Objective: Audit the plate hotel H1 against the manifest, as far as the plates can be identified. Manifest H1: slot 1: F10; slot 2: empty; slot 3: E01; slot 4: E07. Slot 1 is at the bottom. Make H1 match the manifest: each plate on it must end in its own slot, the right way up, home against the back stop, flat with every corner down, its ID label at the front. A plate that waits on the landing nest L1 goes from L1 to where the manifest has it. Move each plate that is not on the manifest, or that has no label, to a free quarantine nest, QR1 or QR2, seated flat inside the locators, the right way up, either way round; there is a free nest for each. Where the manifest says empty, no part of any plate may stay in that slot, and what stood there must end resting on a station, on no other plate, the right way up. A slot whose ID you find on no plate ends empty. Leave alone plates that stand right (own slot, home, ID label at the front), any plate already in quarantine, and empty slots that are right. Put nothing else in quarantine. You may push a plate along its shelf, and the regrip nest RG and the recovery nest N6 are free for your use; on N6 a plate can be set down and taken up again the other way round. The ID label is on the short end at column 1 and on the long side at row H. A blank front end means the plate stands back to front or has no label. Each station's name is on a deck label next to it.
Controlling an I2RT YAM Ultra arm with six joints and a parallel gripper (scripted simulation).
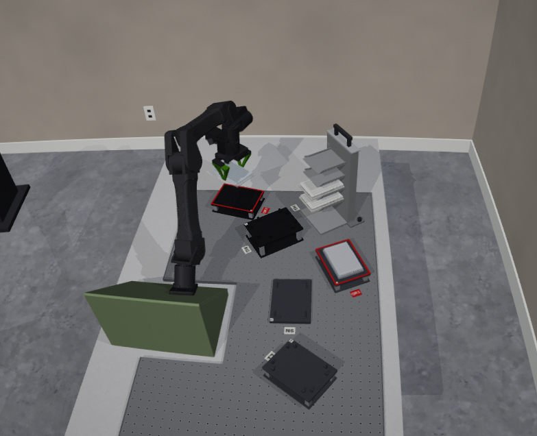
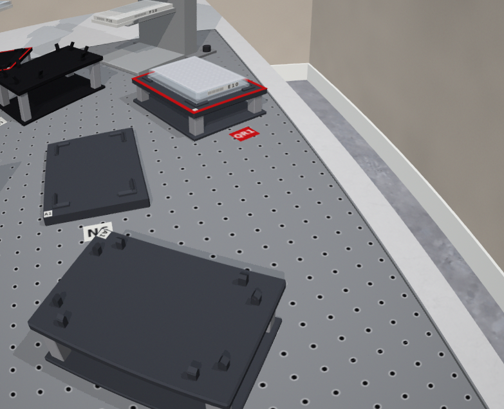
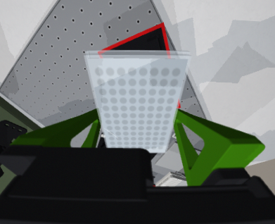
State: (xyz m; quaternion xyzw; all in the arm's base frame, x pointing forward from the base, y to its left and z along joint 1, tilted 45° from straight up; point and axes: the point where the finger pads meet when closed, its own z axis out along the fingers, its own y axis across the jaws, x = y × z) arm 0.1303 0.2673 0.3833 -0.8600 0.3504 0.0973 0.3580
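The red-rimmed nest QR2 is 120 mm below my hand. Round my hand: plate hotel H1 (370 mm ahead, 60 mm to the right, 10 mm below); H1 deck label (210 mm ahead, 30 mm to the right, 160 mm below); black regrip nest RG (130 mm ahead, 180 mm to the right, 100 mm below).
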